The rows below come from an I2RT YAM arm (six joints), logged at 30 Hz.
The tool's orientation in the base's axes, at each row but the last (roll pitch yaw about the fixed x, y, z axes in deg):
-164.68, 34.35, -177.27
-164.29, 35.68, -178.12
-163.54, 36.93, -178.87
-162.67, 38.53, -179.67
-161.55, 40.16, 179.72
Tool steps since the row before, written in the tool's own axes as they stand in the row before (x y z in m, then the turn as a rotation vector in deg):
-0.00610, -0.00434, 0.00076, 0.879, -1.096, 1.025
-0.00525, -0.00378, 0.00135, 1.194, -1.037, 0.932
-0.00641, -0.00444, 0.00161, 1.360, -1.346, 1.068
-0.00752, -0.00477, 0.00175, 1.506, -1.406, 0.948
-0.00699, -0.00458, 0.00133, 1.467, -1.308, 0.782
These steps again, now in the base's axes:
0.00501, -0.00415, 0.00378, -0.268, -1.342, -1.073
0.00455, -0.00386, 0.00284, -0.569, -1.270, -1.197
0.00539, -0.00461, 0.00362, -0.669, -1.607, -1.331
0.00607, -0.00504, 0.00449, -0.866, -1.630, -1.318
0.00520, -0.00479, 0.00465, -0.917, -1.484, -1.197

